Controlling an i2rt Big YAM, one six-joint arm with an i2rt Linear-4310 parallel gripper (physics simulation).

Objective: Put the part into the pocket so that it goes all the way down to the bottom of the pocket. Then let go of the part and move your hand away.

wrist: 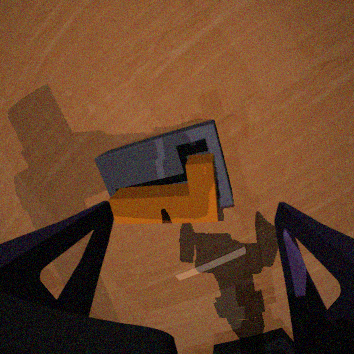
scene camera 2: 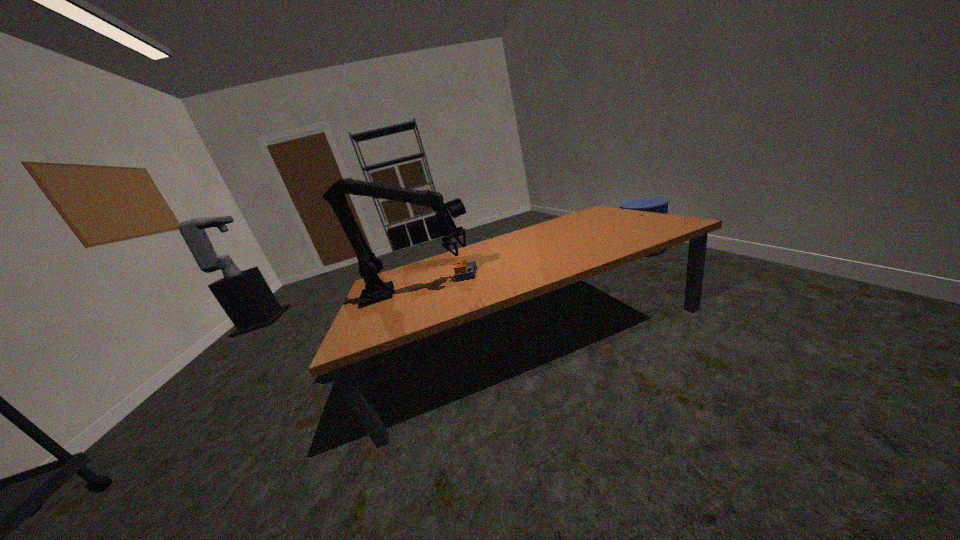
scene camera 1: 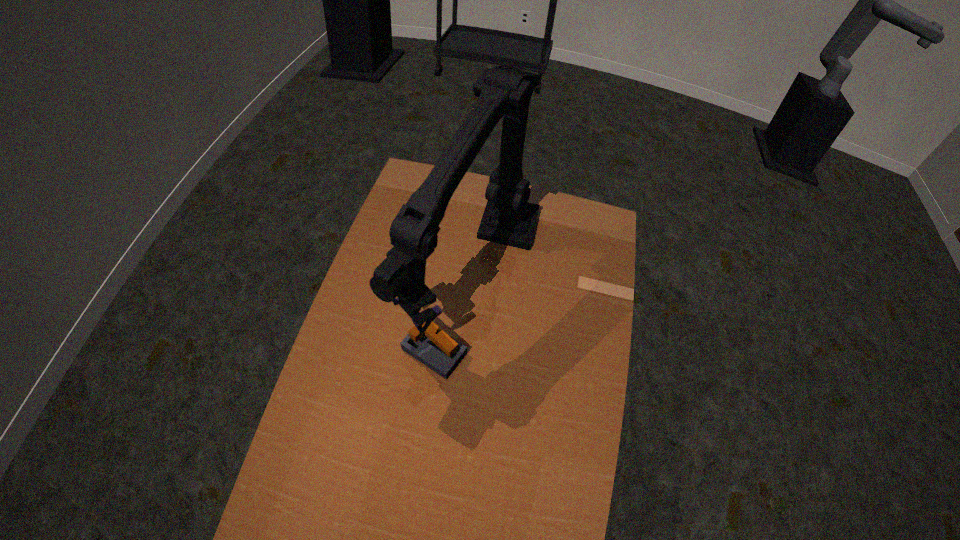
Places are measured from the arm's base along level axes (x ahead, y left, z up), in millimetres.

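Where they show: gripper, fingertip midpoint: [wrist: 191,210] [scene camera 2: 461,251] [scene camera 1: 409,317]; arm's base, origin of the base link: [scene camera 2: 376,291] [scene camera 1: 509,219].
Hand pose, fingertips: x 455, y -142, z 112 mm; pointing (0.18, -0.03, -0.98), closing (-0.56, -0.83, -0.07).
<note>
Each offset is from my fingertips to the top centre of the thing. "*": to the spot under its first point. Level surfaces: height alone.
The part @(dx -2, dy +53, dz -74 mm) [scene camera 1: 443,341] [scene camera 2: 460,266] [wrist: 155,204] is an orange L-shaped piece with a small dark notch. It lies at the pocket of the blue-grey block @(dx +3, dy +55, dz -104 mm) [scene camera 1: 429,355] [scene camera 2: 464,276] [wrist: 135,162] and stands proud of its top. In the wrist view it covers the block's lower side, and dark strips of the pocket @(* dx +9, dy +13, dz -135 mm) [wrist: 192,148] show beyond its short leg and along its long leg. Whether any of it is inside the pocket, I cannot tell. My gripper [scene camera 1: 429,321] [scene camera 2: 456,247] [wrist: 191,210] is wide open and empty, above the part and apart from it.
The block rests on a wooden table @(dz -140 mm) [scene camera 1: 335,429] [scene camera 2: 563,248]. My arm's base [scene camera 1: 508,225] [scene camera 2: 375,293] stands at one end of the table. A cart [scene camera 1: 493,45], a dark pedestal [scene camera 1: 359,33] and a second arm on a pedestal [scene camera 1: 808,124] [scene camera 2: 245,298] stand on the floor away from it.
</note>
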